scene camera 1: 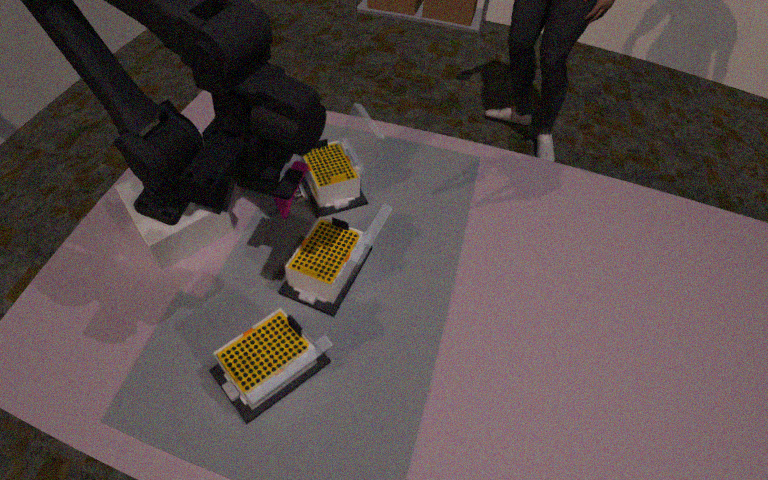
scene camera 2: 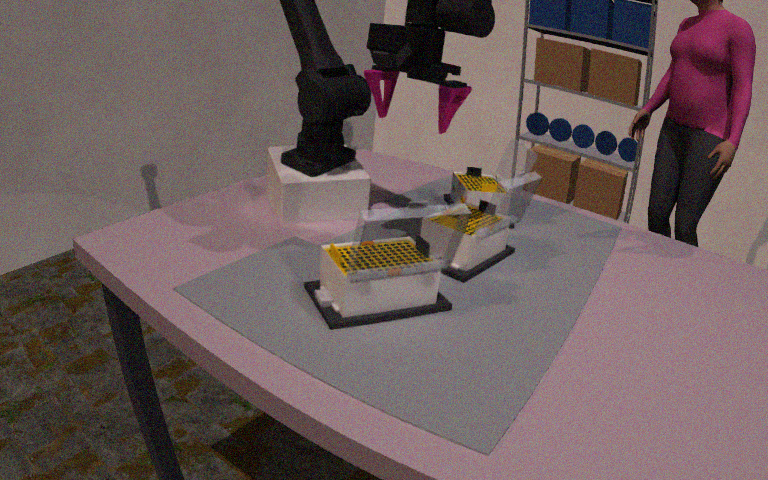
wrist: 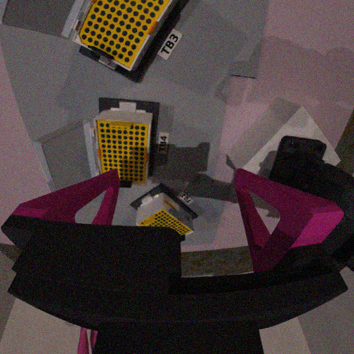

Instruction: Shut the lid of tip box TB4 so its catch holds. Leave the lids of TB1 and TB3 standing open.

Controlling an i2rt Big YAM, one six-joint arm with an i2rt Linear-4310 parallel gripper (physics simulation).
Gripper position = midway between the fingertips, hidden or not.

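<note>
The gripper point(scene camera 2: 411, 124), point(scene camera 1: 253, 206), point(wrist: 176, 174) is visible. A grey mat point(scene camera 1: 365, 407), point(scene camera 2: 464, 375), point(wrist: 55, 84) is present. Tip box TB4 point(scene camera 1: 327, 298), point(wrist: 110, 109) is visible, as is tip box TB3 point(scene camera 2: 341, 304).
</note>
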